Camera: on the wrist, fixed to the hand. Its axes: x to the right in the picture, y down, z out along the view.
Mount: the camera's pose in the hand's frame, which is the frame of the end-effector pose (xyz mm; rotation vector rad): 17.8 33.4 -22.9 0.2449 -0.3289 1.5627
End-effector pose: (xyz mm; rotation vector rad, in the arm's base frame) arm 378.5 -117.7 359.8 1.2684 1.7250 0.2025
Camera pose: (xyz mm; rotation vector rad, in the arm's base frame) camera 382.8 -79.7 382.0 2.4108 0.1685 0.6209
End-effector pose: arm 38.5 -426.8 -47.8 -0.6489 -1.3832 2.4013
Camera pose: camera 34.2 -418.2 -91.0 0.8435 0.2504 -1.8292
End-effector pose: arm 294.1 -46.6 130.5 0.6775 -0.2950 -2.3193
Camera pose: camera 314.2 -83.7 117.2 0.0158 -0.8734 -0.8553
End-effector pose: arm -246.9 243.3 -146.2 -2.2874 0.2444 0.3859
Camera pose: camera -235.5 203.0 -160.4 -1.3152 1.7589 1.3479
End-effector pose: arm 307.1 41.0 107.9 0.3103 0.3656 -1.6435
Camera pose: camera 338.2 31.4 77.9 0.3486 -0.3236 -0.1630
